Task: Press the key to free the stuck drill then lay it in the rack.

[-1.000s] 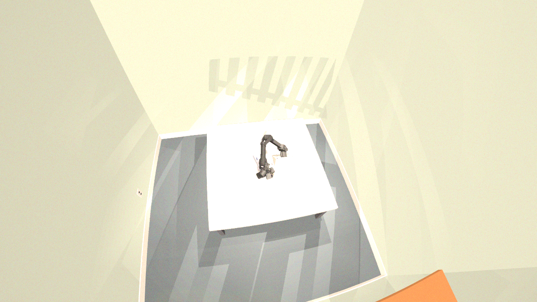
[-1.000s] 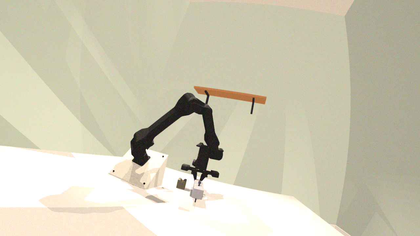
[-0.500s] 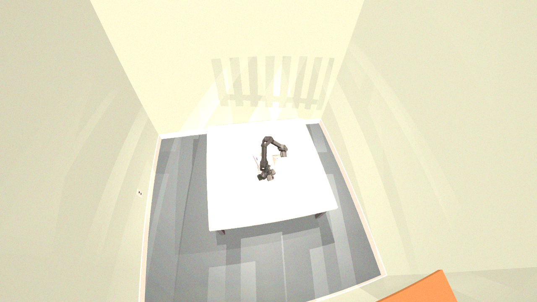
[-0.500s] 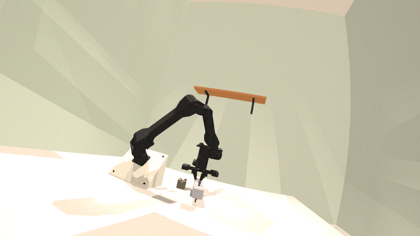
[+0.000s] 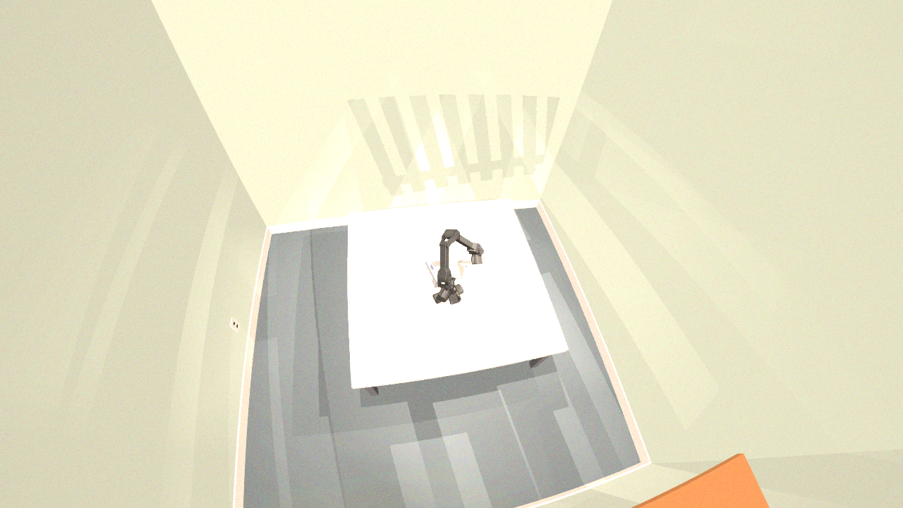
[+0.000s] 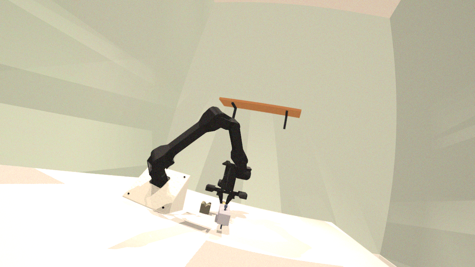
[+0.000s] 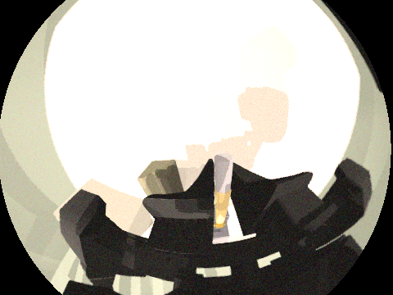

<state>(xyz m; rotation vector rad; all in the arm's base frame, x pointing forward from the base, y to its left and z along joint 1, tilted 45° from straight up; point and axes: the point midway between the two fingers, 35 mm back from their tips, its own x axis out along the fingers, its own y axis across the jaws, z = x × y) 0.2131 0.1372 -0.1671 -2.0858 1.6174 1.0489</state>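
My gripper tip is 10 mm short of the drill, 40 mm to the left of it and 30 mm below it. The rest, counted from my gripper tip: light grey box: 70 mm ahead, 190 mm to the right, 20 mm above; rack: 60 mm behind, 60 mm to the right; small dark key: 80 mm ahead, 210 mm to the right, 30 mm above.
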